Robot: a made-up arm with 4 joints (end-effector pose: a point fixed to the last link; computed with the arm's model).
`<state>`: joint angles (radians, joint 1 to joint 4).
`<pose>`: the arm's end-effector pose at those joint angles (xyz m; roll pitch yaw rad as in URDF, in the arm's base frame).
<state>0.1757 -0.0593 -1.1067 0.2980</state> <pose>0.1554 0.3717 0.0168 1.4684 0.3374 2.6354</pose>
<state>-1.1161 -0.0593 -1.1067 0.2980</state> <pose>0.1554 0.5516 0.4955 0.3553 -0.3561 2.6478</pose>
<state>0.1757 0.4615 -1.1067 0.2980</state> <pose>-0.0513 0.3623 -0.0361 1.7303 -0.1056 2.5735</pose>
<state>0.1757 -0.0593 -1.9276 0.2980</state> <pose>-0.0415 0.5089 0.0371 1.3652 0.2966 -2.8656</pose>
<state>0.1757 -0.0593 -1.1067 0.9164</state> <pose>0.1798 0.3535 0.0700 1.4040 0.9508 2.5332</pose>
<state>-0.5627 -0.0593 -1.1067 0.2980</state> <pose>0.1554 0.5539 0.2634 0.8375 -0.0632 2.5445</pose>
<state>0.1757 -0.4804 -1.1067 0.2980</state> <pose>0.2852 0.3918 0.1300 1.2287 0.6971 2.5892</pose>
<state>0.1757 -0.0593 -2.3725 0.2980</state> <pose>-0.1736 0.5054 0.0543 1.3050 0.3088 -2.4425</pose>
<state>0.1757 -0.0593 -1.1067 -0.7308</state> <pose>0.0706 0.4175 -0.0062 1.4458 -0.6859 2.7488</pose>
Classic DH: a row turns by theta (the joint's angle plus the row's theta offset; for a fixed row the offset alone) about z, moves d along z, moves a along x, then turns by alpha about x. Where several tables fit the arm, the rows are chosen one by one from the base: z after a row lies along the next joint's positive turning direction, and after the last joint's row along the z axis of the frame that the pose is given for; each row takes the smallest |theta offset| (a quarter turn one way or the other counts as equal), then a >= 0, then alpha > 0; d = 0 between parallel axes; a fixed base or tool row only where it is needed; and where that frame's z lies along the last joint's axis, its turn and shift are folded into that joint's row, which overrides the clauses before.
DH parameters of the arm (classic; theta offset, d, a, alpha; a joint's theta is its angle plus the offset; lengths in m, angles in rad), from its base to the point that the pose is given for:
base (fixed): 1.5708 0.3755 0.1441 -1.5708
joint 1: -1.5708 0.0487 0.0477 -1.5708
joint 2: -1.382 0.0747 0.004 1.4331
joint 3: 1.5446 0.3385 -0.0838 1.3838
joint 4: -1.0198 0 -0.1007 3.1416
tool (fixed): -1.16 0.2483 0 0

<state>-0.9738 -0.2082 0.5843 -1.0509</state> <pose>0.1571 0.4088 0.1476 -2.4915 -1.0804 -1.1703</pose>
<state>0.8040 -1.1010 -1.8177 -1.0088</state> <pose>0.1991 0.2751 -0.0346 2.3392 -0.2765 -2.8148</pose>
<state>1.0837 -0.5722 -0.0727 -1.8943</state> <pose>0.2899 0.0882 0.1691 1.3067 -0.7296 2.3056</pose>
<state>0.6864 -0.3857 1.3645 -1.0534</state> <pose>0.0530 -0.1810 0.1875 0.5469 -0.6288 1.0652</pose>
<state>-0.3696 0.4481 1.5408 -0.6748</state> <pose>-0.3491 0.1106 0.0873 1.9331 0.0607 0.1020</pose>
